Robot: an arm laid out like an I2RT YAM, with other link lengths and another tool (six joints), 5 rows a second.
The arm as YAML. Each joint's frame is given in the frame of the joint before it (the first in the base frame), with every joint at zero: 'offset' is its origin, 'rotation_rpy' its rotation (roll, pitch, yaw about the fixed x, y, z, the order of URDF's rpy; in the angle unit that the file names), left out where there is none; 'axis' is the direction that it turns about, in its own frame. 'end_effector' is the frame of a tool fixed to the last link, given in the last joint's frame.
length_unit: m
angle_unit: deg
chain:
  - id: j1
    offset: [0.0, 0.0, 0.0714]
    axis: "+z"
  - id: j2
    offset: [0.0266, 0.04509, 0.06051]
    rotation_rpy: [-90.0, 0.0, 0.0]
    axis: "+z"
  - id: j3
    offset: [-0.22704, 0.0, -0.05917]
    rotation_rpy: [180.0, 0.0, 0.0]
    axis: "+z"
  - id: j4
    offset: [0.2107, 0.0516, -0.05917]
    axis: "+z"
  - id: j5
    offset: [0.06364, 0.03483, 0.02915]
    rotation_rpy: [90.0, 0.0, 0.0]
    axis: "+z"
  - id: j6
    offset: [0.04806, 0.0, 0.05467]
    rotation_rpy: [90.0, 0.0, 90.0]
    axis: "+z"
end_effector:
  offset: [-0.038, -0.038, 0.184]
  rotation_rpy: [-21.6, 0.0, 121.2]
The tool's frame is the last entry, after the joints.
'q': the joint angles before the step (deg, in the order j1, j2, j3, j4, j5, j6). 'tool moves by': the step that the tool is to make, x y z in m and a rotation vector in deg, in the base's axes. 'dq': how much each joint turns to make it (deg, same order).
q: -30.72 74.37 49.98 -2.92 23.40 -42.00
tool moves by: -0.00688 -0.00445 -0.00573 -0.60 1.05 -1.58
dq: 0.09 0.00 -1.08 0.55 1.97 -0.18
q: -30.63 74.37 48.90 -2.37 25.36 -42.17
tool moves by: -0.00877 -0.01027 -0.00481 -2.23 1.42 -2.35
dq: 0.00 0.41 -1.77 2.74 3.30 -1.41
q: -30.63 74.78 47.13 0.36 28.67 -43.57
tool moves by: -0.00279 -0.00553 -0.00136 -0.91 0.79 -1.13
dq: 0.00 0.72 -0.04 0.85 1.54 -0.62
